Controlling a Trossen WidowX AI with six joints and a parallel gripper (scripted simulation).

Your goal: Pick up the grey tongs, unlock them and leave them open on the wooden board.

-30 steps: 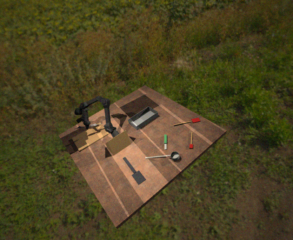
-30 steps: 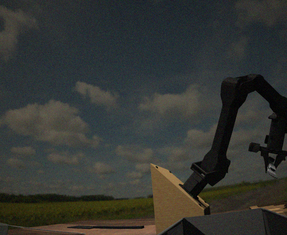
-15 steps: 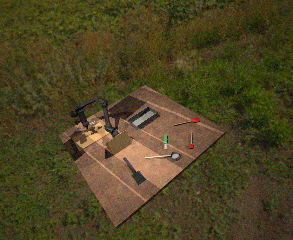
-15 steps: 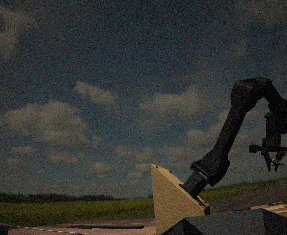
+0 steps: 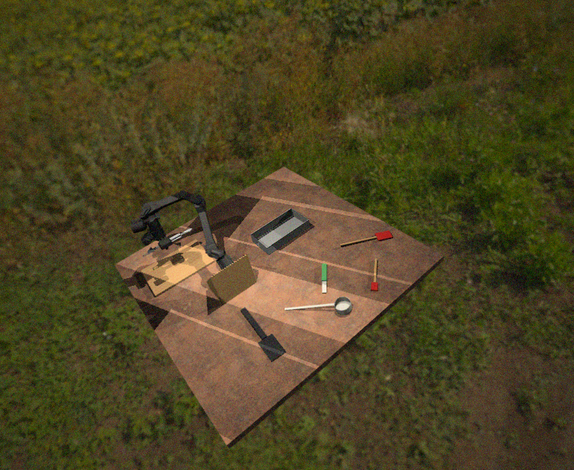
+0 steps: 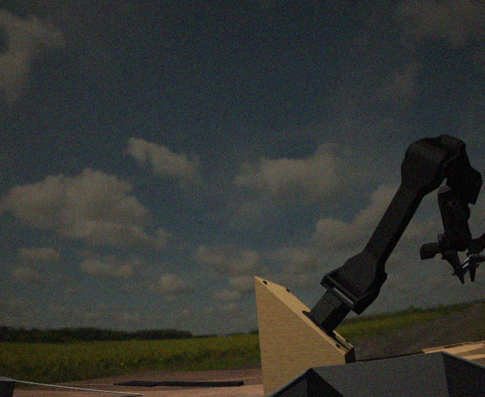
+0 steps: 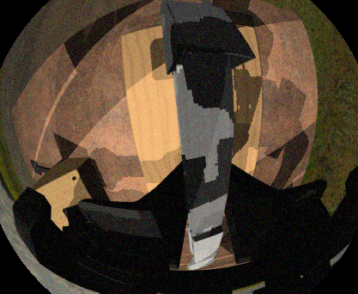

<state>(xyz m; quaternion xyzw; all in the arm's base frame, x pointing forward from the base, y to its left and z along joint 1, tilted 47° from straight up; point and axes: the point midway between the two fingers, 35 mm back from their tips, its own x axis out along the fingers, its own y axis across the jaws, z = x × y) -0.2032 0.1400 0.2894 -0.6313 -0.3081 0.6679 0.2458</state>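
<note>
My gripper tip is 150 mm above the pale wooden board. The rest, counted from my gripper tip: black spatula 680 mm to the right, 170 mm ahead, 150 mm below; then grey roasting tin 590 mm ahead, 170 mm to the right, 130 mm below.
</note>
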